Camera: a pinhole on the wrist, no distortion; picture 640 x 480 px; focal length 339.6 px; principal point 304.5 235.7 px. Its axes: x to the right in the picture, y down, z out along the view. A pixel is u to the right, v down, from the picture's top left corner.
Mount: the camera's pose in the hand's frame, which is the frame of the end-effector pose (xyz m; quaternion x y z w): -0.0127 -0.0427 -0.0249 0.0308 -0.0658 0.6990 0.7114
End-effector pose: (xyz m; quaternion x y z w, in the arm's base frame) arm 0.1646 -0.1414 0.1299 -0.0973 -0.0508 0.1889 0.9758
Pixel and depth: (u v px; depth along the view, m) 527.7 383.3 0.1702
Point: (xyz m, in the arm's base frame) 0.0404 -0.1080 0.2658
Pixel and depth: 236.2 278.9 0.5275
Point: 0.0781 -0.2988 0.6365
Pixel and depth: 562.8 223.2 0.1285
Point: 0.1236 -0.0933 0.2345
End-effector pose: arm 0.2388 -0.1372 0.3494 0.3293 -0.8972 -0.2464 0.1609
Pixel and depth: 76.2 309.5 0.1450
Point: 0.3117 -0.1716 0.1702
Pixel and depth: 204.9 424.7 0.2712
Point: 0.3469 -0.0447 0.0555
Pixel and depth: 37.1 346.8 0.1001
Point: 0.3170 -0.1703 0.2185
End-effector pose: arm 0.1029 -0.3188 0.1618 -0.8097 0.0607 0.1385 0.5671
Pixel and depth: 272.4 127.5 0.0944
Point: 0.1207 -0.2311 0.1948
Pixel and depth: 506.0 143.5 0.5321
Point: 0.0715 0.1354 -0.2214
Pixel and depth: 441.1 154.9 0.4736
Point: 0.0838 0.1024 -0.0841
